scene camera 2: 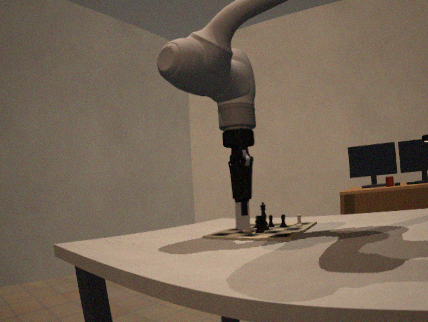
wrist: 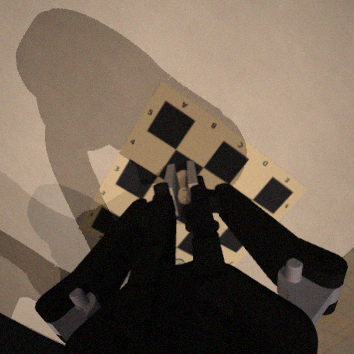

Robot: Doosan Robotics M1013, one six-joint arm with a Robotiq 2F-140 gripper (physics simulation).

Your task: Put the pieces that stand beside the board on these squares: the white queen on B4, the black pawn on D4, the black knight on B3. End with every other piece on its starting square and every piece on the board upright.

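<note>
The board lies flat on the table. My gripper points down with its fingertips low over the board. It is shut on a pale piece, which looks like the white queen, held upright over the dark B4 square. The fingers hide it in the scene view, and its base contact is not clear. On the board in the scene view stand a tall black piece, a wide dark piece in front, two black pawns and a small white piece, all upright. Their squares cannot be told.
The white table bears the arm's broad shadows. In the wrist view the arm and fingers hide much of the lower board. A brown desk with two monitors and a red cup stands behind at the right.
</note>
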